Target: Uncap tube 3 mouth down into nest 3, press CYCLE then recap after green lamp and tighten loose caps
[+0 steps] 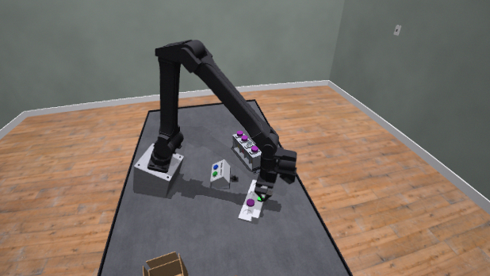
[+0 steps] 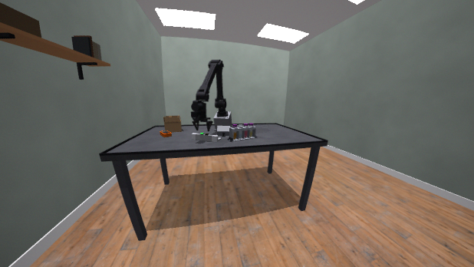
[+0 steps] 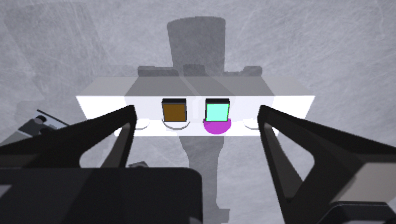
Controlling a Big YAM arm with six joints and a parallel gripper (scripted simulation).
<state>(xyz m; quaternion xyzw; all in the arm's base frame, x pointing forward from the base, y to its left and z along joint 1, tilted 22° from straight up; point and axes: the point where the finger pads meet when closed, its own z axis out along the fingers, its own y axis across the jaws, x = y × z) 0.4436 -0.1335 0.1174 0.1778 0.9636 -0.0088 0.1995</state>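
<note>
Now: the cap 7 cm below my hand and 6 cm behind it. Round my hand: blue key 21 cm behind, 18 cm to the left, 2 cm below; key housing 20 cm behind, 16 cm to the left, 3 cm below; green key 22 cm behind, 14 cm to the left, 2 cm below.
</note>
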